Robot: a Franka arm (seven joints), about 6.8 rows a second.
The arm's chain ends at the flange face. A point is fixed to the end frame.
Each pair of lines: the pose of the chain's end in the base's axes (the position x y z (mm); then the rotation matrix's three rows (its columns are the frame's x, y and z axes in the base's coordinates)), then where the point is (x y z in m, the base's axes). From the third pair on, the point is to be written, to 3 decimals.
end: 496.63, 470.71, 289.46; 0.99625, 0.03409, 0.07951; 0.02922, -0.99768, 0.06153; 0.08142, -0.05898, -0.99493
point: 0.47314 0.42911 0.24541
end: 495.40, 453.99, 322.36; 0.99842, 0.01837, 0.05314; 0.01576, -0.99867, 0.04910; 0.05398, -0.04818, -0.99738
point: 0.47013 0.41224 0.27945
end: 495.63, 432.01, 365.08; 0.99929, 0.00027, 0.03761; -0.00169, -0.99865, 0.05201; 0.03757, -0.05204, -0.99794
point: 0.469 0.391 0.322
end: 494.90, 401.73, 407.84; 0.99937, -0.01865, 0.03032; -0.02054, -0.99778, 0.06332; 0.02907, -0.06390, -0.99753
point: 0.467 0.362 0.365
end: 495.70, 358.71, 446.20; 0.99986, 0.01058, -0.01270; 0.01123, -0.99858, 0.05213; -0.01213, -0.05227, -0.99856
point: 0.467 0.317 0.405
